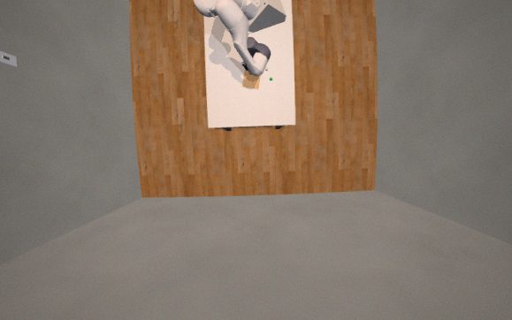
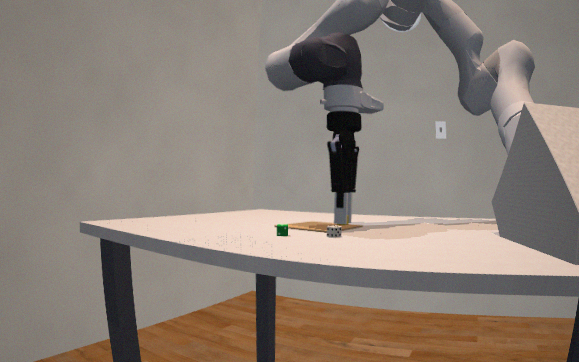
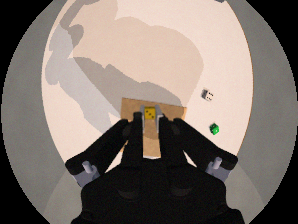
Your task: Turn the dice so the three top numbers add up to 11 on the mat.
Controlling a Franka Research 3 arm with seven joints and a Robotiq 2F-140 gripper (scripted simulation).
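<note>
The yellow die is 30 mm below my hand. From my hand the other things lie so: white die 30 mm behind, 130 mm to the left, 30 mm below; then green die 60 mm ahead, 160 mm to the left, 30 mm below; then tan mat 50 mm ahead, 40 mm below.
</note>
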